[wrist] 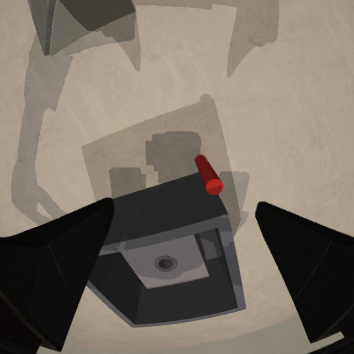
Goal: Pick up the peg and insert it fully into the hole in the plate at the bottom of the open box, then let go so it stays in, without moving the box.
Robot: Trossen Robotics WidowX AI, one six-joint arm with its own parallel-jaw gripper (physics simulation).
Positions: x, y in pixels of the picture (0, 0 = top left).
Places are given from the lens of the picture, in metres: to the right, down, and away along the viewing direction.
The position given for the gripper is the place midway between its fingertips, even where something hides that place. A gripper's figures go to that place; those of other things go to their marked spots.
gripper (186, 207): 0.01, 0.02, 0.10
dark grey box (180, 207): 0.00, 0.03, 0.15
light grey plate (182, 259): 0.01, 0.10, 0.19
The marked spots on the dark grey box and the light grey plate are 0.08 m apart.
